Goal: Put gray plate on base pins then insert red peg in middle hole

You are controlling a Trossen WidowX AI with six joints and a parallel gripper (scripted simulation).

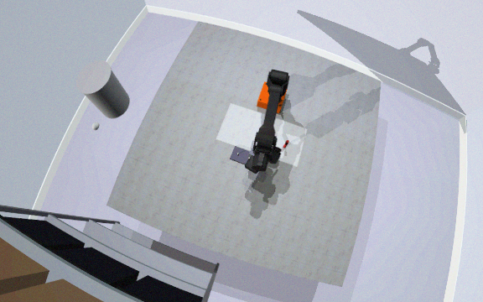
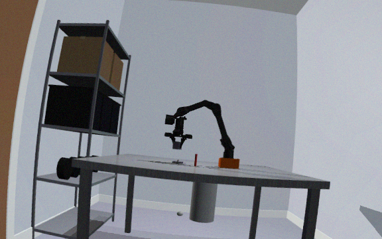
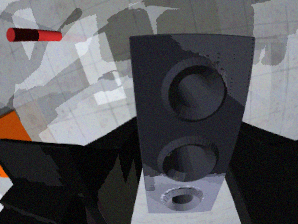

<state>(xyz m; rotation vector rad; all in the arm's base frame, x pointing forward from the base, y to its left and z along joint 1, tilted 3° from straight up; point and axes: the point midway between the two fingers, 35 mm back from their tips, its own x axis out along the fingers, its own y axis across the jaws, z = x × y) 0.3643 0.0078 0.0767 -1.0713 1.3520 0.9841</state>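
My gripper tip is 100 mm above the dark base, 70 mm to the left of it and 10 mm past it. Round my gripper tip: gray plate: 30 mm above; red peg: 130 mm behind, 110 mm to the left, 70 mm below.
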